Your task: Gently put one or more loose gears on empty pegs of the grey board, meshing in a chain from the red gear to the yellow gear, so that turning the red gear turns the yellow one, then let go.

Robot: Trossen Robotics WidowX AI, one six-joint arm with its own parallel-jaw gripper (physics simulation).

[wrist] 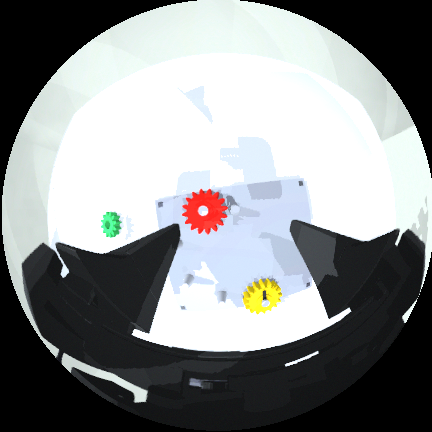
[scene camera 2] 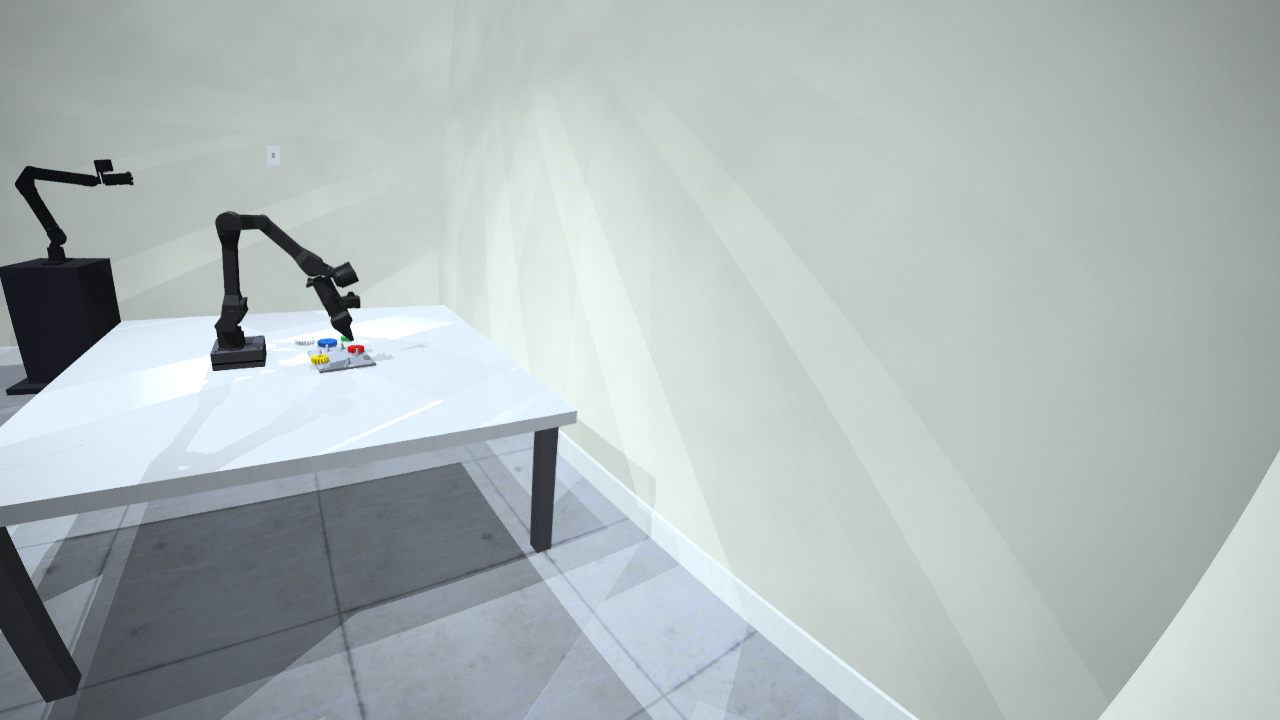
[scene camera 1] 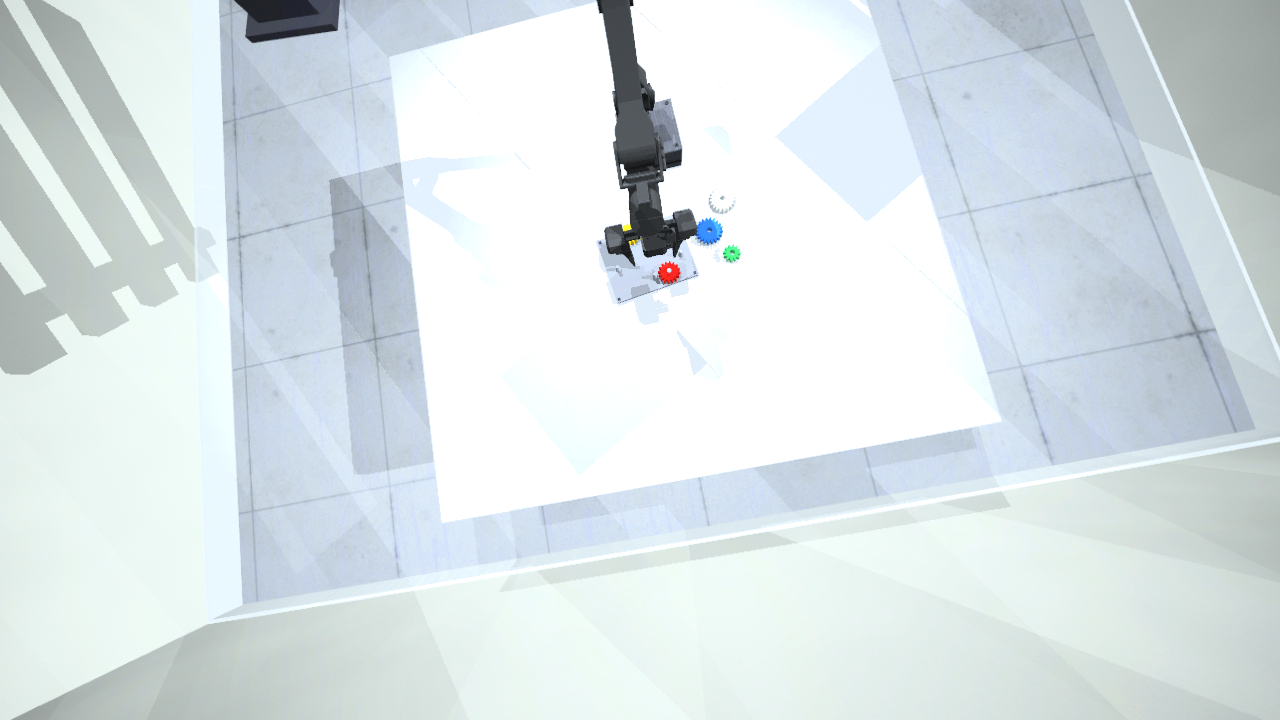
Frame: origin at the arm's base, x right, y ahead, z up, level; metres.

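Where they show: gripper, fingertip midpoint: [wrist: 236, 227] [scene camera 2: 351, 337] [scene camera 1: 654, 260]; arm's base at its link origin: [wrist: 216, 384] [scene camera 2: 231, 346].
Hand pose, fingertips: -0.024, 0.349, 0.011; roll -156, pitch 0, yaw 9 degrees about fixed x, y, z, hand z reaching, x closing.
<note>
Things, the pixels of their top centre, and the offset from my fingertips, as dx, dy, dz. "spot": a spot on its surface instead. Level surfaces: height alone.
- yellow gear at its top centre: [wrist: 264, 301] [scene camera 2: 319, 355] +0.056, -0.096, -0.041
- grey board at a spot on its surface: [wrist: 280, 215] [scene camera 1: 629, 278] spot: +0.064, +0.017, -0.059
- loose blue gear at its top centre: [scene camera 1: 709, 229] [scene camera 2: 327, 340] -0.136, -0.089, -0.050
- green gear at its top centre: [wrist: 107, 224] [scene camera 1: 732, 252] [scene camera 2: 346, 336] -0.186, -0.028, -0.050
- white gear at its top centre: [scene camera 1: 722, 197] [scene camera 2: 304, 338] -0.174, -0.168, -0.050
- white table at its surface level: dz -0.067
The red gear [scene camera 1: 668, 272] [scene camera 2: 356, 349] [wrist: 212, 215] and yellow gear [scene camera 1: 629, 231] [scene camera 2: 319, 360] [wrist: 255, 295] sit apart on pegs of the grey board [scene camera 1: 626, 286] [scene camera 2: 344, 365] [wrist: 280, 215]. Bare pegs show between and beside them; some are hidden by the fingers. My gripper [scene camera 1: 654, 259] [scene camera 2: 350, 338] [wrist: 236, 227] is open and empty, pointing down a little above the board. The loose blue gear [scene camera 1: 702, 235] [scene camera 2: 327, 342], green gear [scene camera 1: 732, 253] [scene camera 2: 344, 338] [wrist: 115, 225] and white gear [scene camera 1: 722, 206] [scene camera 2: 304, 342] lie beside the board. Blue and white do not show in the wrist view.
The arm's base [scene camera 1: 673, 147] [scene camera 2: 238, 352] stands on the white table [scene camera 1: 760, 358] [scene camera 2: 429, 394], behind the board. A second arm [scene camera 2: 40, 205] stands on a dark pedestal [scene camera 2: 62, 313] away from the table.
</note>
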